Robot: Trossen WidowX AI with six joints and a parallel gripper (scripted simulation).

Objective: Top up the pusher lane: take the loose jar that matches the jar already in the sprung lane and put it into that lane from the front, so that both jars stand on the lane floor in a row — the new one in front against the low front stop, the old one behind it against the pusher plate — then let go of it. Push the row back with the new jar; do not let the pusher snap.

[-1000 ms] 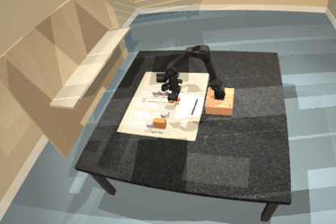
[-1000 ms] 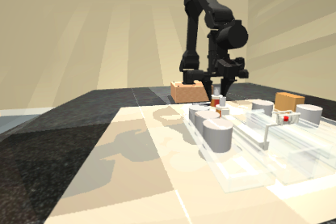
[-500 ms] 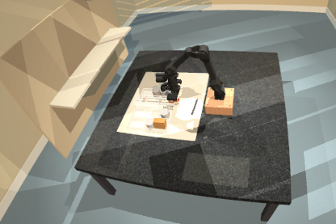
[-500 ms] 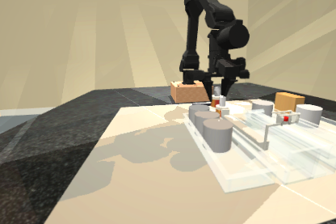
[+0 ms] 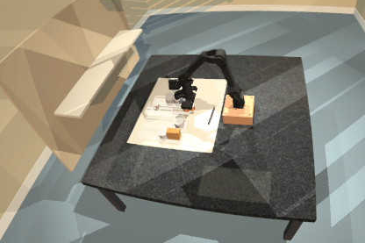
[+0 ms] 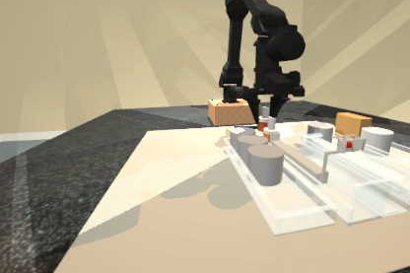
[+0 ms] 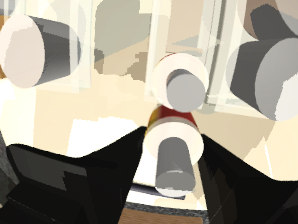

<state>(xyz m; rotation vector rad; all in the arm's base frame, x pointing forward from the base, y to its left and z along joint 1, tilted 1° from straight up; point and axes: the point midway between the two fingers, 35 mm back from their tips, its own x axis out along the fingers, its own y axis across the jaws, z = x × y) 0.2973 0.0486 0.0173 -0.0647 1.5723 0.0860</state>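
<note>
Right now my gripper tip is 90 mm short of the cream mat, 50 mm above it and 10 mm to the left of it. The rest, counted from my gripper tip: box (220 mm to the left, 40 mm ahead, 10 mm below); red dot (220 mm ahead, 60 mm to the left, 20 mm above).
</note>
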